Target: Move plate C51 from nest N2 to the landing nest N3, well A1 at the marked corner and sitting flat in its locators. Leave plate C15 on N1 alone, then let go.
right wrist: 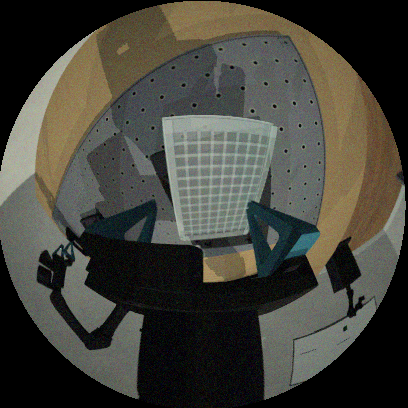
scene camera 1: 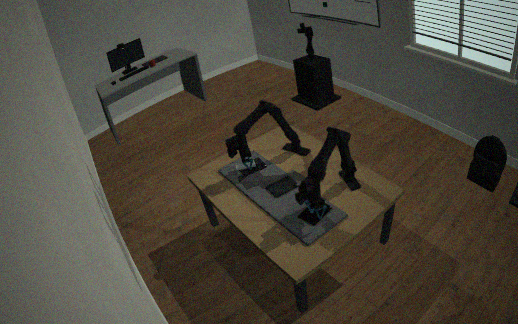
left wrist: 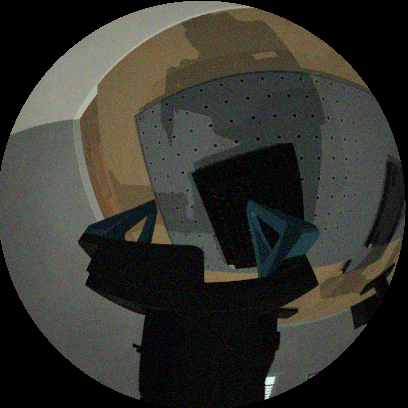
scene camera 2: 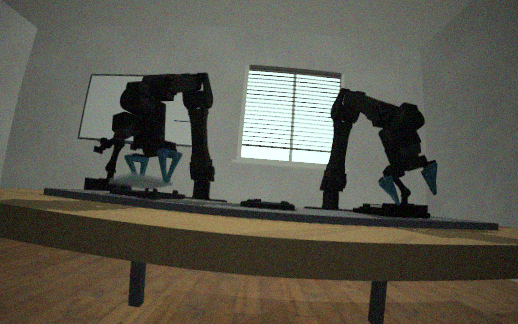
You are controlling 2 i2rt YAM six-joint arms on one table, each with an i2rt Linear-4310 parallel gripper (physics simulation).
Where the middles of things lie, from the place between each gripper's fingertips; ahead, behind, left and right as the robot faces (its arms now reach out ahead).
Labels:
Now: the pale gridded plate (right wrist: 216, 164) 20 mm to the right of my right hand and 10 mm ahead of it. Round my right hand: black tray (left wrist: 269, 185) 610 mm to the left, 10 mm below, 10 mm behind.
My left gripper is now 50 mm to the left of the black tray, 40 mm past it and 20 mm above it. From my left hand the other things lie so: pale gridded plate 680 mm to the right, 20 mm behind, 10 mm below.

